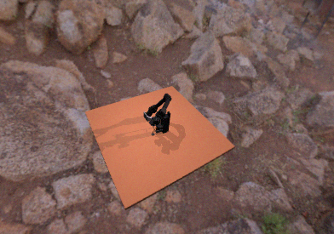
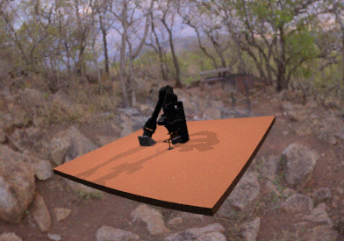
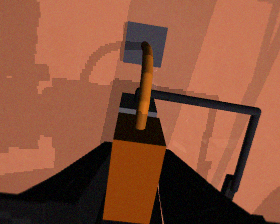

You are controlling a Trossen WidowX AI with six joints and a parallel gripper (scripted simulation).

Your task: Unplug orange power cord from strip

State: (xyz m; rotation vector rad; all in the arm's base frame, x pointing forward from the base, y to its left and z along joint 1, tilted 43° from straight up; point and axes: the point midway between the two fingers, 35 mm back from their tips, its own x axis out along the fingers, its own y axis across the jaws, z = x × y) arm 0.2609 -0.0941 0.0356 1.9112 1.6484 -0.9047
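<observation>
Right now my gripper tip is 30 mm to the right of the orange plug.
</observation>
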